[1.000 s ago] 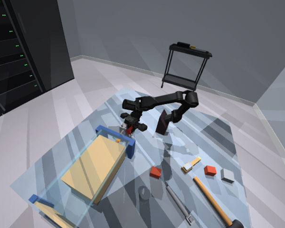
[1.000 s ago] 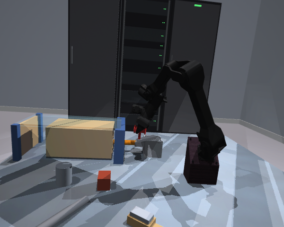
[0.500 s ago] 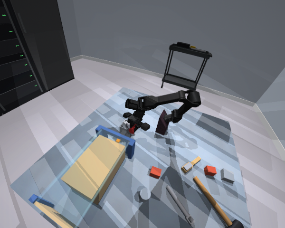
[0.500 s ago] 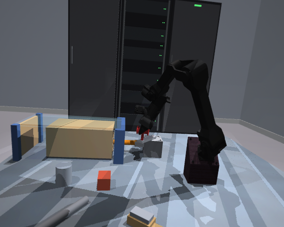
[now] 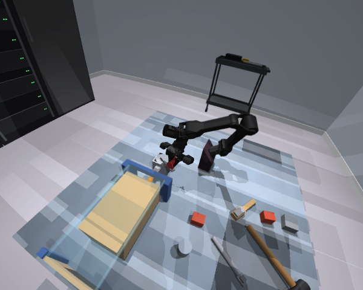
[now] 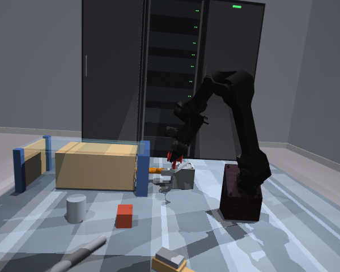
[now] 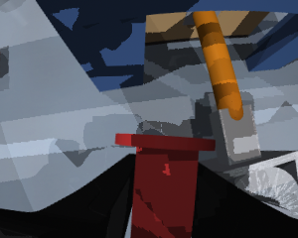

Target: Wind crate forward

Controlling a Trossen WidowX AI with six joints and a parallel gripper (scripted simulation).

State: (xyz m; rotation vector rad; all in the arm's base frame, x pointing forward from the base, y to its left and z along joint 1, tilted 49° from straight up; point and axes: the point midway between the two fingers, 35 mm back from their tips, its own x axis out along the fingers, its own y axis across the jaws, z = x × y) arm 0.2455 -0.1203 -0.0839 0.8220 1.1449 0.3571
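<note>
Now: the crank handle 30 mm to the right of my gripper tip, 30 mm below it and 30 mm behind it. Round my gripper tip: red knob (20 mm behind); then grey winch (100 mm to the right, 100 mm below, 70 mm behind); then frame (100 mm ahead, 70 mm to the right, 30 mm below).
</note>
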